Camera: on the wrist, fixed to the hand. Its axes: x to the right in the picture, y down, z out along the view.
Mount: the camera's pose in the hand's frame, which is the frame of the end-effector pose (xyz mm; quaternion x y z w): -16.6 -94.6 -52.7 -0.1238 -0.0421 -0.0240 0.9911
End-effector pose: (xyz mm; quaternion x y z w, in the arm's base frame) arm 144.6 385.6 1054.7 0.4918 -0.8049 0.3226 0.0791
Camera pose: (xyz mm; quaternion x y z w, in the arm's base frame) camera 222.7 400.2 1130.2 0.5105 -0.8292 0.1975 0.1131
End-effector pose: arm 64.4 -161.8 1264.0 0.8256 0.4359 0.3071 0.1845
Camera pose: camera -35.3 -121.5 1243.3 0.7979 0.4061 0.3192 0.3108
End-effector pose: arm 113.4 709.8 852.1 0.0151 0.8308 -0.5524 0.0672
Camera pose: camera 115.4 722.3 960.9 -0.0365 0.8893 -0.4469 0.0902
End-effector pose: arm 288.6 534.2 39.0 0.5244 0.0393 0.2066 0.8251
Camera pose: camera 287.0 538.1 -70.5 0.4253 -0.0088 0.1677 0.8893
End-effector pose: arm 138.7 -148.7 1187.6 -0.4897 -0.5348 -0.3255 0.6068
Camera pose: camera 65.6 -229.7 1197.5 -0.5614 -0.5271 -0.3828 0.5105
